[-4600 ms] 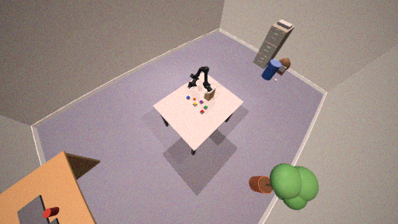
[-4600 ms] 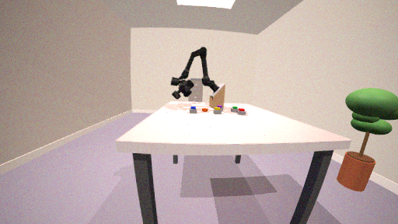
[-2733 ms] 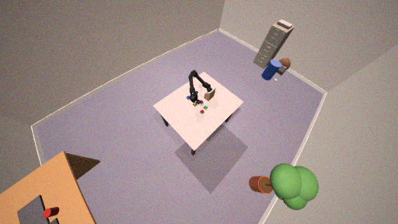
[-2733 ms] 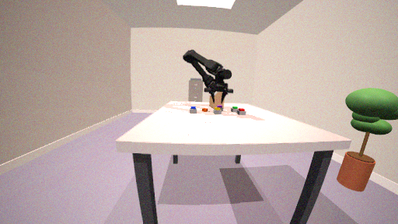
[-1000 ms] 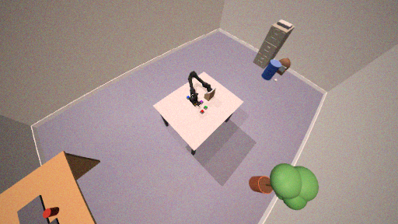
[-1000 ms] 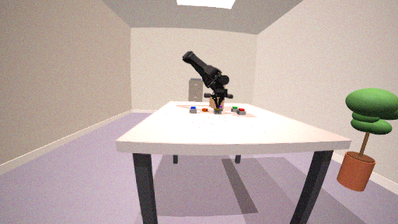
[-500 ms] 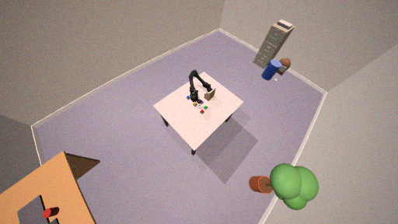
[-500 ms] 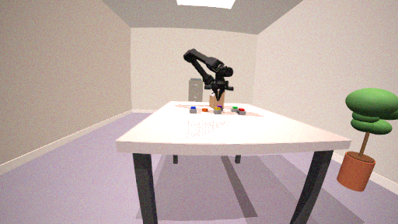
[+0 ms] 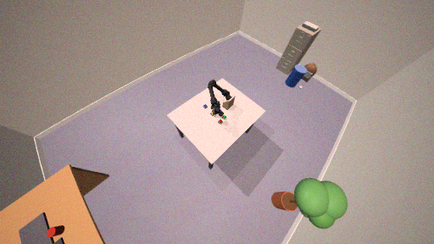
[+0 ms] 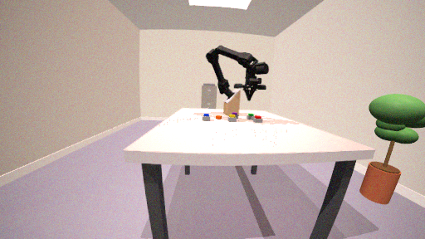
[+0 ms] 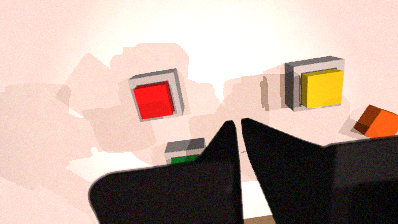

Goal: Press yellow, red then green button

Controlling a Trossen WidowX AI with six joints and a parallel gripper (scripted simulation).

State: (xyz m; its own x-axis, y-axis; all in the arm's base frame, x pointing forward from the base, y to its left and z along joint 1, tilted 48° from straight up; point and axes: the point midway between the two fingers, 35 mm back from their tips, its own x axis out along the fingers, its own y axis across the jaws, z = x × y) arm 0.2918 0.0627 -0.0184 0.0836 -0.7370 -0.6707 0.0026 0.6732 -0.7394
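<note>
My gripper tip is 1 cm past the red button, 7 cm to the right of it and 10 cm above it. Also, from my gripper tip: green button 10 cm behind, 5 cm to the left, 10 cm below; then yellow button 2 cm behind, 9 cm to the right, 10 cm below; then purple button 12 cm behind, 6 cm to the right, 10 cm below.
</note>
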